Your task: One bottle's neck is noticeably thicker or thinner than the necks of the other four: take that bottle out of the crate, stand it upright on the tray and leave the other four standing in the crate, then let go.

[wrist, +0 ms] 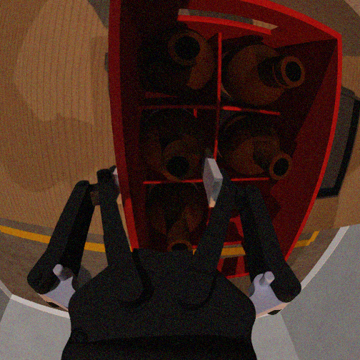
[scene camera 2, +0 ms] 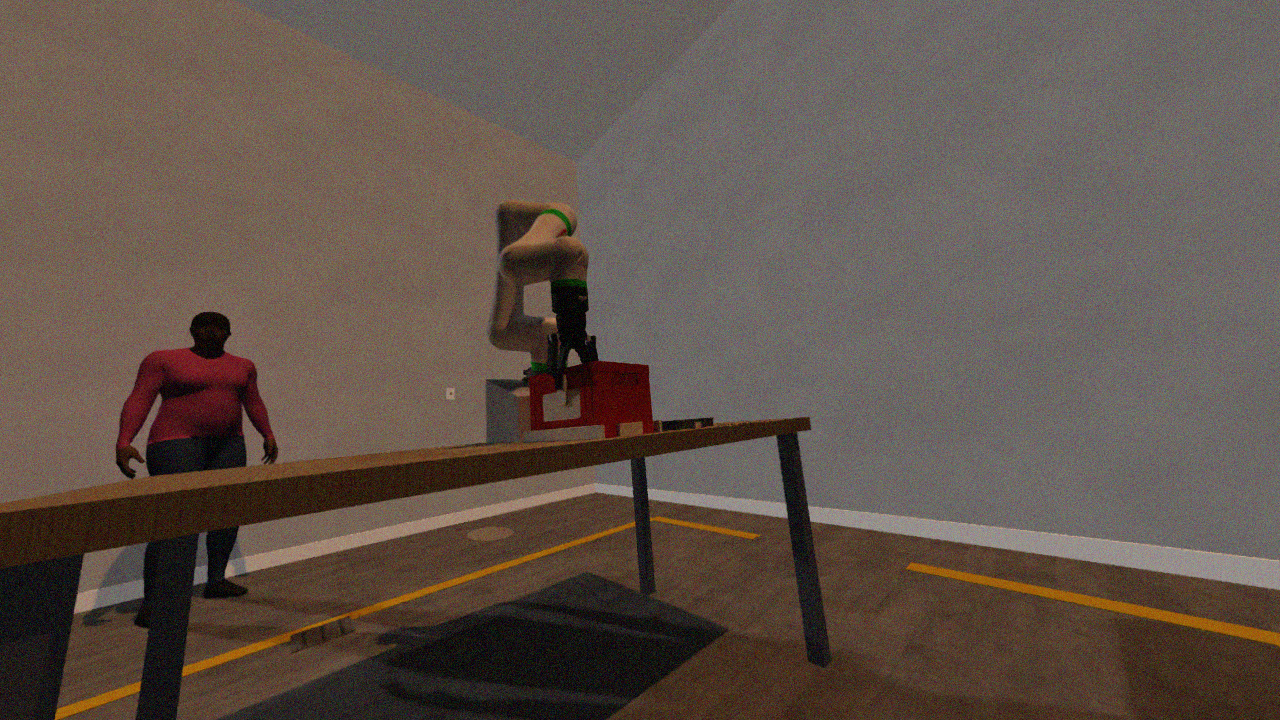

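Note:
The red crate (scene camera 2: 626, 394) (wrist: 116, 95) stands on the table with five brown bottles in its cells. In the wrist view they are back left (wrist: 185, 48), back right (wrist: 292, 71), middle left (wrist: 177, 165), middle right (wrist: 280, 166) and near left (wrist: 180, 246). The back left mouth looks widest, but the viewing angles differ. My gripper (scene camera 2: 578, 371) (wrist: 168, 157) is part-closed on the crate: one finger is outside its left wall, the other inside by the centre divider. Fingertip contact is partly hidden. The dark tray (scene camera 2: 687, 423) (wrist: 349, 150) lies beside the crate.
A grey box (scene camera 2: 506, 411) stands behind the crate on the table (scene camera 2: 358, 470). The crate's high walls and dividers surround the inner finger. A person (scene camera 2: 204, 394) in a red top stands beyond the table at the left.

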